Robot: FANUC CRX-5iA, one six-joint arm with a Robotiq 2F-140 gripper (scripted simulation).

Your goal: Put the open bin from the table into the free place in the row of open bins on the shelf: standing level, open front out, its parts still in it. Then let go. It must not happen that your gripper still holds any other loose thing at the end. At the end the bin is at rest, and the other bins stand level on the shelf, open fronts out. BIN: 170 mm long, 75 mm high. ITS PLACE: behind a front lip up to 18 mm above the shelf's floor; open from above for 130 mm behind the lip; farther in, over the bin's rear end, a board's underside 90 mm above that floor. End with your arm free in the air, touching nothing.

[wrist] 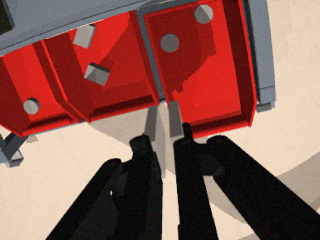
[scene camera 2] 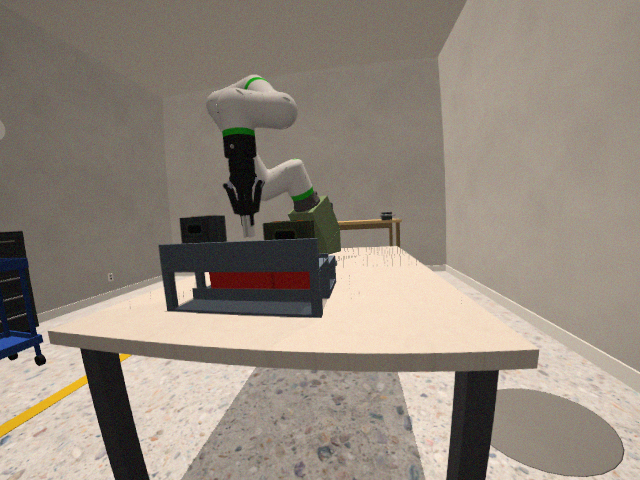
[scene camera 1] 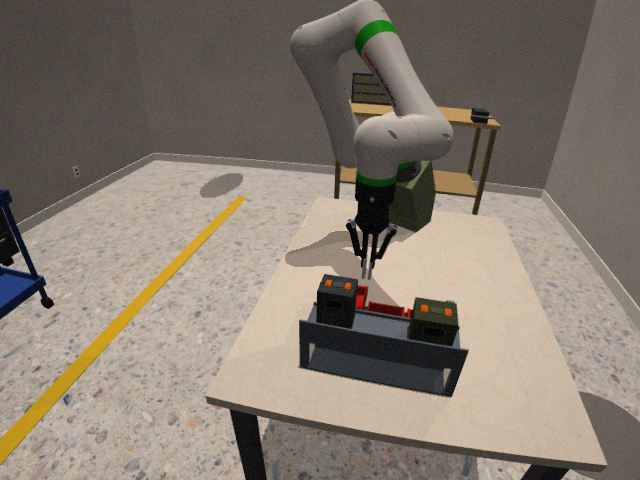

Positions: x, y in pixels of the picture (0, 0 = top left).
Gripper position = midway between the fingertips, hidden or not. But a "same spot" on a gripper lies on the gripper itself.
my gripper: wrist; scene camera 2; scene camera 1 366, 276
same spot on my gripper: (wrist: 262, 199) = (scene camera 2: 231, 195)
